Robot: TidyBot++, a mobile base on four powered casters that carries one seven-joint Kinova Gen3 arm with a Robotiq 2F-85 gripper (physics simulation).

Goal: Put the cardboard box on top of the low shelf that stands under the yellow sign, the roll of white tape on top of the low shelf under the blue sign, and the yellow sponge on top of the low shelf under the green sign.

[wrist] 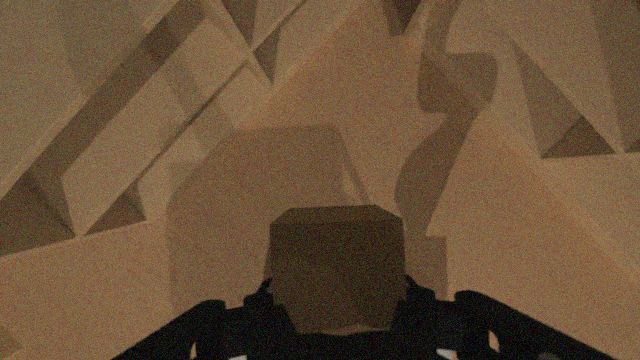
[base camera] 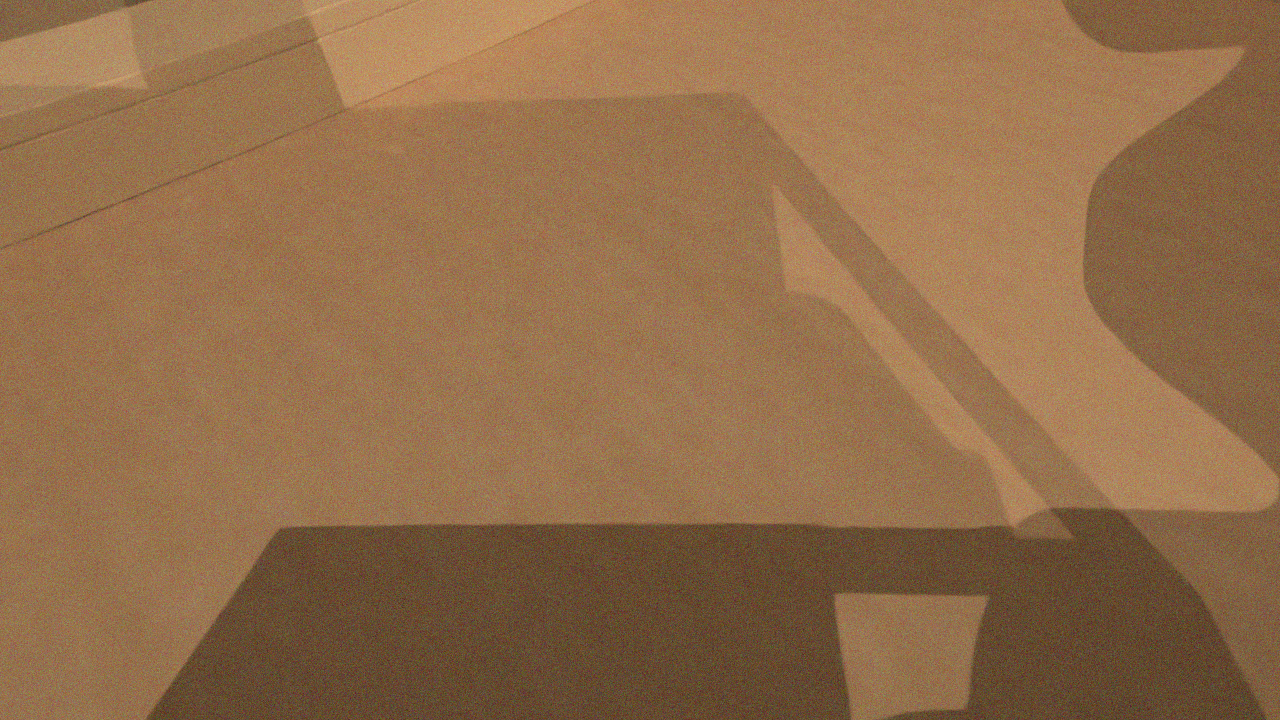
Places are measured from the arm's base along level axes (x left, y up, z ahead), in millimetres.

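Where they show: gripper, fingertip midpoint: [wrist: 336, 284].
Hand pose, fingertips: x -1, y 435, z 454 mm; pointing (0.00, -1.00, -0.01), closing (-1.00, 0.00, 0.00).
Note:
Each offset is from my fingertips to the top centre of the thing. "pt": to the spot under its first point. Level surfaces: height alone.
My gripper [wrist: 336, 284] is shut on the cardboard box {dz -1, dx +0, dy +54 mm} [wrist: 337, 265], a dark brown block between the two black fingers at the bottom centre of the wrist view. The box is held above the floor, and its lower part is hidden by the gripper. A low shelf {dy -222 mm} [wrist: 45, 65] stands at the upper left of the wrist view, ahead and left of the box and apart from it. Its lower front {pt dz +153, dx +375, dy -802 mm} [base camera: 196, 129] crosses the upper left of the base camera view. The coloured signs, the white tape and the yellow sponge do not show, so I cannot tell which shelf this is.
Another pale shelf-like unit [wrist: 565, 65] shows at the upper right of the wrist view. Part of a further structure shows at the top, left of centre. Shadows of the robot and arm lie over the tan floor {dy -832 mm} [base camera: 537, 313] [wrist: 500, 225].

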